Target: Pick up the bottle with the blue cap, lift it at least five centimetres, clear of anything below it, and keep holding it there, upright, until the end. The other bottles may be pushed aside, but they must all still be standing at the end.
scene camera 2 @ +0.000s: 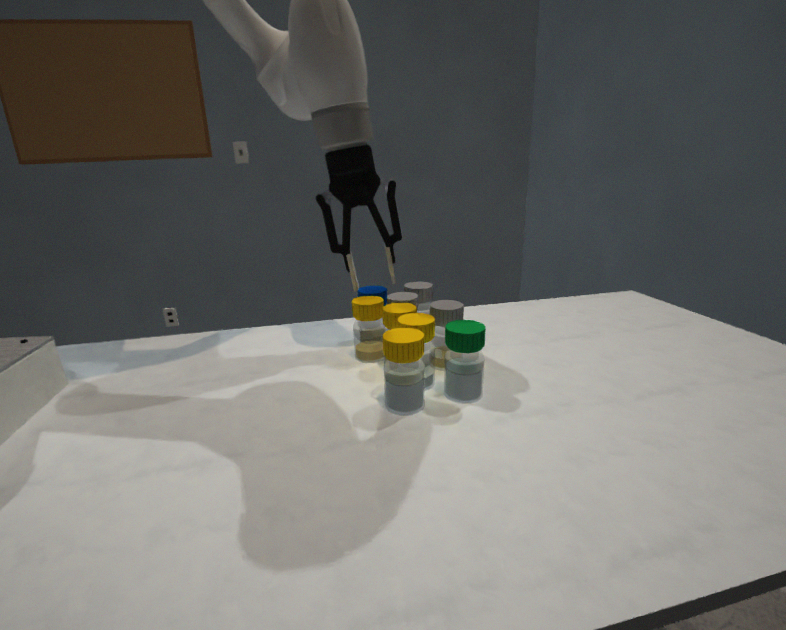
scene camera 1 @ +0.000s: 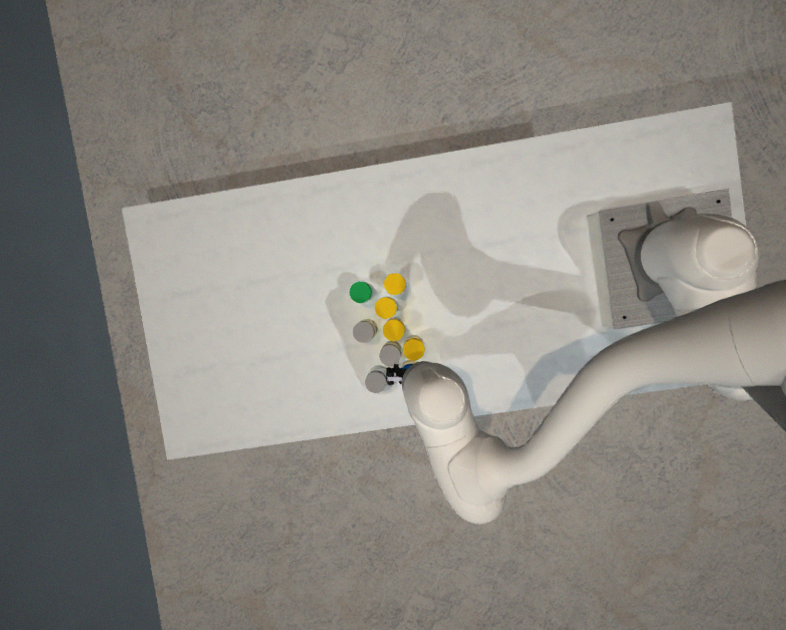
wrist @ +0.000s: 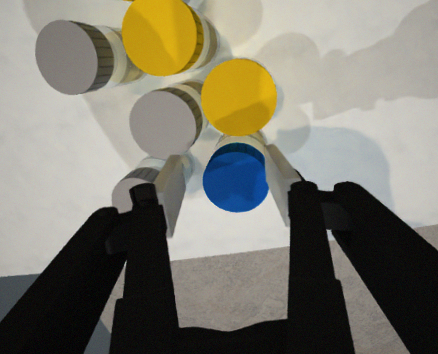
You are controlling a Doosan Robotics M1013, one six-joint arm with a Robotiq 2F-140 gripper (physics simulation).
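Places are measured from the arm's base along level axes (x back, y right, z up), in millimetres.
Pixels of known places: gripper, fingertip midpoint: (scene camera 2: pixel 375 284) (wrist: pixel 223 167).
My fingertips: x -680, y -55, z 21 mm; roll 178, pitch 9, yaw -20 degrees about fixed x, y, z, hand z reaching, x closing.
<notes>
Ahead of a thing's pixels: the offset from my fingertips to its top centre. Level surfaces: height alone.
The blue-capped bottle @[dx -1, dy -21, dz -14 mm] (scene camera 1: pixel 408 370) (scene camera 2: pixel 372 294) (wrist: pixel 236 181) stands on the table at the back of the cluster, mostly hidden in scene camera 2 and under the arm in scene camera 1. My gripper (scene camera 1: pixel 394 374) (scene camera 2: pixel 373 284) (wrist: pixel 223 167) is partly open and empty, slightly tilted, with its fingertips at or just above cap height. In the wrist view the blue cap lies between the fingers, close against the right finger and well apart from the left one; contact cannot be told. A yellow-capped bottle @[dx +28, dy +39, dz -14 mm] (scene camera 1: pixel 413 349) (scene camera 2: pixel 368 328) (wrist: pixel 239 97) stands right next to it.
A grey-capped bottle @[dx -34, dy +45, dz -14 mm] (scene camera 1: pixel 389 353) (wrist: pixel 163 123) stands near the left finger, another @[dx -91, dy -8, dz -14 mm] (scene camera 1: pixel 375 381) (wrist: pixel 135 192) partly beneath it. A third grey-capped bottle @[dx -77, dy +123, dz -14 mm] (scene camera 1: pixel 364 331) (scene camera 2: pixel 446 313), several yellow-capped ones and a green-capped bottle @[dx -50, dy +220, dz -14 mm] (scene camera 1: pixel 360 292) (scene camera 2: pixel 463 360) stand farther along the white table @[dz -119 mm] (scene camera 1: pixel 229 295) (scene camera 2: pixel 196 525).
</notes>
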